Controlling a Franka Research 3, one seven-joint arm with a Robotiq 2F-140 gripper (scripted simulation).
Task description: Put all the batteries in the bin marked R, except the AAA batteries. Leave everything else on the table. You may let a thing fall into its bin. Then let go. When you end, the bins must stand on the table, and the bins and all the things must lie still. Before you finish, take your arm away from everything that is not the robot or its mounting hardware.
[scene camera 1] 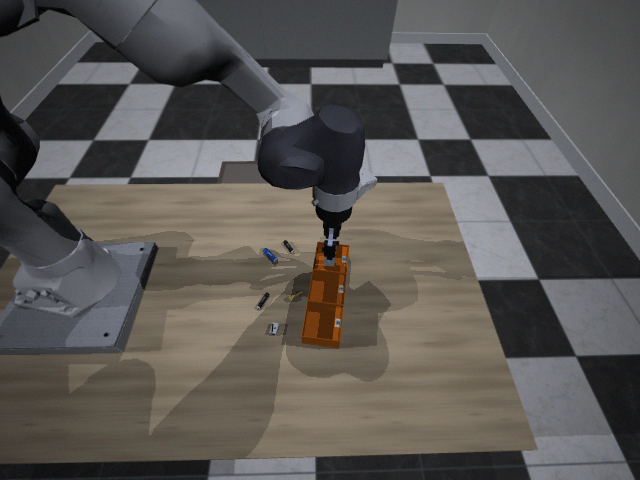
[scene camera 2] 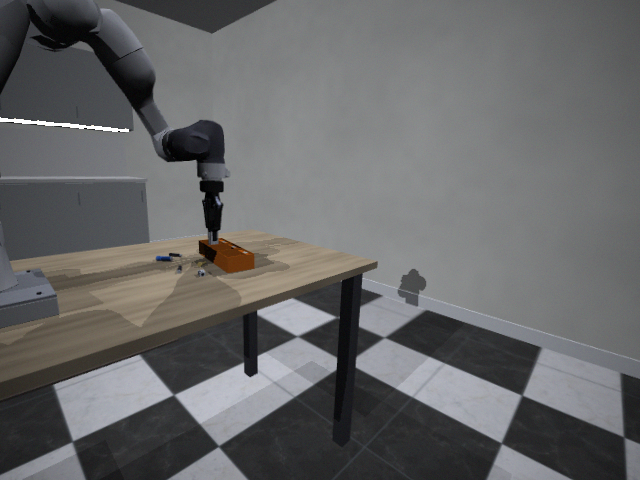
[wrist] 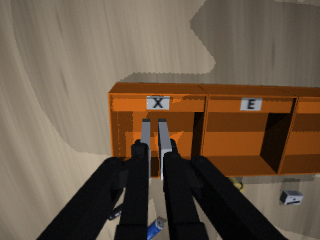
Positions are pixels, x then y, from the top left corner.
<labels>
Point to an orange three-compartment bin row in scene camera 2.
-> At 231, 260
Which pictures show my gripper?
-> Scene camera 1, scene camera 2 and the wrist view: all of them.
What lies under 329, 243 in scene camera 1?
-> My gripper.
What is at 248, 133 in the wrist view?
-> An orange three-compartment bin row.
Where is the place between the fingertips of my gripper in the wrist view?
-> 154, 130
</labels>
